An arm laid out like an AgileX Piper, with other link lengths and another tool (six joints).
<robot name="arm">
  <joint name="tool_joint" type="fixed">
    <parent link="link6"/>
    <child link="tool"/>
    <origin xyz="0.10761 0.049 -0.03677" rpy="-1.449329 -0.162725 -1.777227"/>
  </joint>
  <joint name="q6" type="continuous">
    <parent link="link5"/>
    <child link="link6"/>
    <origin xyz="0.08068 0 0.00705" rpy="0 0 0"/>
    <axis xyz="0.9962 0 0.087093"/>
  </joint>
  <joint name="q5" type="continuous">
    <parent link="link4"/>
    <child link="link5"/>
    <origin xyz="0 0 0" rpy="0 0 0"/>
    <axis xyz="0 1 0"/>
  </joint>
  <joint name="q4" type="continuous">
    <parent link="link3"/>
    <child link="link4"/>
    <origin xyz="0.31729 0 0.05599" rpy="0 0 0"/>
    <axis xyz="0.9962 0 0.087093"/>
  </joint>
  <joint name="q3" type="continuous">
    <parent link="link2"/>
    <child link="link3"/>
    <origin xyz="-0.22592 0 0.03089" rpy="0 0 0"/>
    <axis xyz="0 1 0"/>
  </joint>
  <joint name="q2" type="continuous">
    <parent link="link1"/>
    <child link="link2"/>
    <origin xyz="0 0 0" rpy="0 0 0"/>
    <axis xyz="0 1 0"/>
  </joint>
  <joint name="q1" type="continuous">
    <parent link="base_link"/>
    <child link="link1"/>
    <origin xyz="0 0 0.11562" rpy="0 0 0"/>
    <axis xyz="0 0 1"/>
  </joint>
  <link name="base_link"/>
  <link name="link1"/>
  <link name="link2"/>
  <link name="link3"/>
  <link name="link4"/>
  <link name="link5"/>
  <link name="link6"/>
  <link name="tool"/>
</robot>
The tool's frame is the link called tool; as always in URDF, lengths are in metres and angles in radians. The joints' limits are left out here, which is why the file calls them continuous.
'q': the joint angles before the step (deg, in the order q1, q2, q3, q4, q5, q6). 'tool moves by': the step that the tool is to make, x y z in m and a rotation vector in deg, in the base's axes. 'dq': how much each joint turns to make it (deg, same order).
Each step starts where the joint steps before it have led.
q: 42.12 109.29 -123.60 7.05 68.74 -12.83
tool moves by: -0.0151 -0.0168 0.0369 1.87 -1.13 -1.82
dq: -0.26 -4.94 -0.07 -0.72 2.70 2.14
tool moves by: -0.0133 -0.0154 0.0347 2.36 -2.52 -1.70
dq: -0.03 -4.74 -0.03 -1.22 1.16 1.74
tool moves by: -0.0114 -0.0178 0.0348 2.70 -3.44 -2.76
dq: 0.01 -4.83 -0.10 -2.39 0.41 2.35
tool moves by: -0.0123 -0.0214 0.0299 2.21 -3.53 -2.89
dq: 0.00 -5.22 0.83 -2.86 0.24 2.01
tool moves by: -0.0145 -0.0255 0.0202 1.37 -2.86 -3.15
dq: -0.01 -6.43 3.38 -3.25 0.06 1.92
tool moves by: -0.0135 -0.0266 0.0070 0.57 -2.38 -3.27
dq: -0.06 -7.66 6.61 -3.54 -0.96 1.78
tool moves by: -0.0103 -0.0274 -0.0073 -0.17 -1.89 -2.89
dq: -1.12 -8.63 9.53 -2.44 -2.14 0.74
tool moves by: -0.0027 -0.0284 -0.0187 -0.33 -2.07 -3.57
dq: -2.95 -9.06 11.49 -1.65 -3.86 0.16
